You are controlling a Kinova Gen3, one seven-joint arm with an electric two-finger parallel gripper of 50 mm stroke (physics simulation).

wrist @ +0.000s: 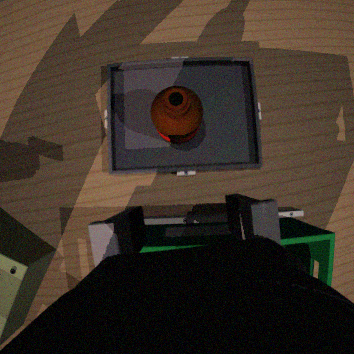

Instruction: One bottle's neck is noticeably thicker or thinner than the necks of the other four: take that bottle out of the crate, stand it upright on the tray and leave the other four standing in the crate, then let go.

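Places are measured from the arm's base along level axes (x back, y left, z down), in centimetres.
Pixels of known places: gripper, between the fingertips: [185, 218].
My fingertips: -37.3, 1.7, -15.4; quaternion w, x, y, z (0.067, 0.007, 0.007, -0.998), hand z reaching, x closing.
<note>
Ahead of a thing's pixels: the offset from my fingertips to its top centre, as dx, dy, dz. "*": to the spot under its first point. Level surfaces: height alone.
An orange-brown bottle @(-2.2, +11.4, +15.9) [176, 116] stands upright on the dark grey tray @(* -1.4, +3.6, +29.3) [185, 167], a little left of the tray's middle, with its dark mouth facing up and a bit of red near its base. My gripper [185, 218] is open, with nothing between its fingers, and is apart from the bottle, below it in the view. The green crate @(* -15.9, -10.2, +15.5) [325, 240] shows partly under and behind the gripper at the bottom right. The bottles in the crate are hidden by the gripper or too dark to make out.
A pale green box-like object [11, 285] with a dark hole stands at the lower left edge. A light metal strip @(* -16.7, -8.5, +28.8) [291, 213] lies along the crate's near side in the view. Shadows fall across the wooden table @(dz +31.9) [300, 175].
</note>
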